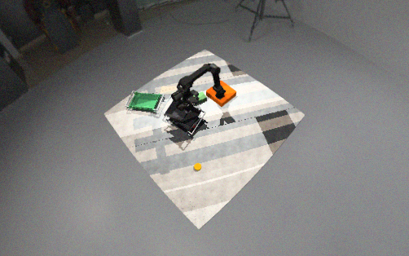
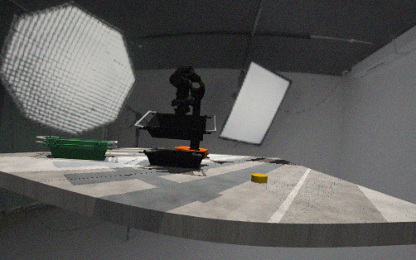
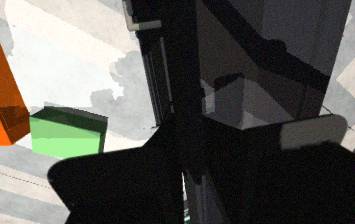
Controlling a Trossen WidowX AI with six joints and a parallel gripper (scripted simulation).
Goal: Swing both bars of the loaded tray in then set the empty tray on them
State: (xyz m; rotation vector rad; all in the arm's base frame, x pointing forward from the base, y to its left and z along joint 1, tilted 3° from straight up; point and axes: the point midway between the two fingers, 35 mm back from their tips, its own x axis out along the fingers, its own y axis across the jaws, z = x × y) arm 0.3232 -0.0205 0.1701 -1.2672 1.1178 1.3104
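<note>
My gripper tip is 7 cm short of the black tray and 1 cm to the right of it. From my gripper tip the other things lie so: light green block: 20 cm behind, 16 cm below, 12 cm to the right; then yellow disc: 32 cm to the left, 23 cm ahead, 17 cm below.
</note>
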